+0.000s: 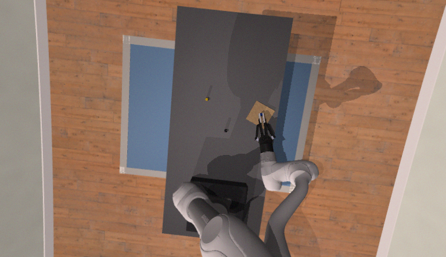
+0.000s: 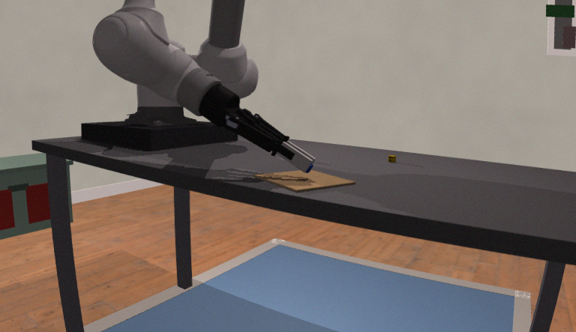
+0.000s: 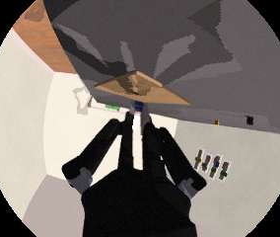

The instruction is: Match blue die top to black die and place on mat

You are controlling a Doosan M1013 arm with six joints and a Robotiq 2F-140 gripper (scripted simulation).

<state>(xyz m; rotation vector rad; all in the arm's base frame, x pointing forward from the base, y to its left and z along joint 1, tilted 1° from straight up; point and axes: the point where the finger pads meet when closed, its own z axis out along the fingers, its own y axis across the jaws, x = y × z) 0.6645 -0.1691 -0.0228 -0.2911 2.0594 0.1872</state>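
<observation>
My hand is 20 mm short of the blue die, 10 mm to the right of it and 20 mm above it. Round my hand: yellow die (50 mm ahead, 370 mm to the left, 40 mm below); tan mat (20 mm ahead, 10 mm to the left, 40 mm below); black die (130 mm behind, 210 mm to the left, 40 mm below).
</observation>
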